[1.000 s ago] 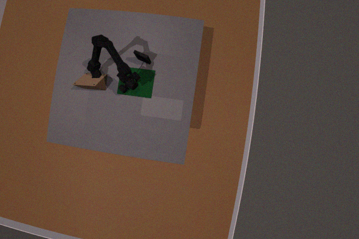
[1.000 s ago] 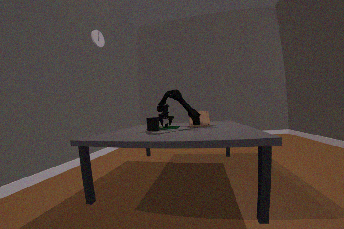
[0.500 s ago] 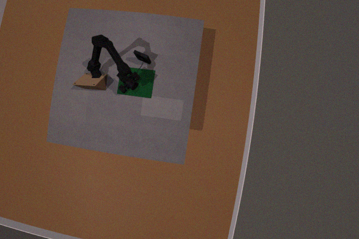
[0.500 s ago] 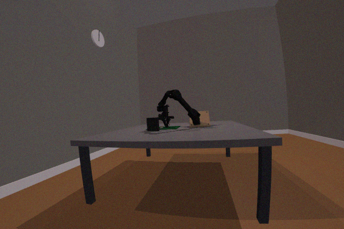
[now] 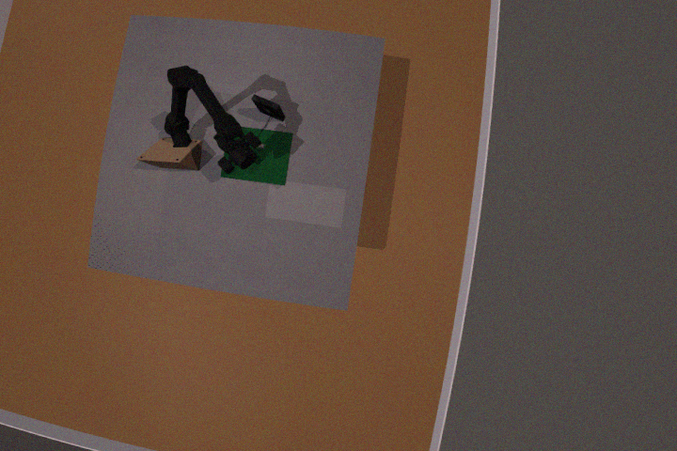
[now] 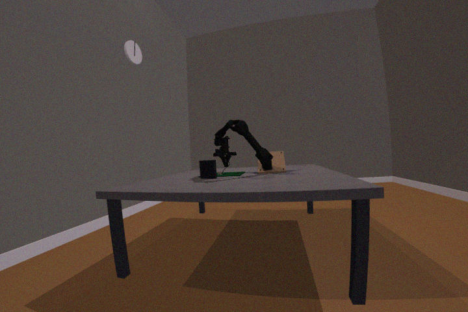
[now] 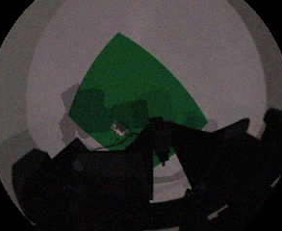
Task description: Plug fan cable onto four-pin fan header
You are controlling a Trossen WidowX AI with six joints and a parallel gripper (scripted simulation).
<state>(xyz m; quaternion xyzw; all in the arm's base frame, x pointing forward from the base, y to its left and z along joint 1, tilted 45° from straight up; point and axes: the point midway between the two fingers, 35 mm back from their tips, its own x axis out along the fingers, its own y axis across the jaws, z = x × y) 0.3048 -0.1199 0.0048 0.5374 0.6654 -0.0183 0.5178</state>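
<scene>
My gripper tip is 4 cm short of the fan header, 7 cm to the right of it and 7 cm above it. Round my gripper tip: fan plug: 1 cm behind, 1 cm to the left, 1 cm above; black fan: 9 cm ahead, 21 cm to the left, 1 cm below; green board: 2 cm ahead, 3 cm to the left, 8 cm below.
</scene>
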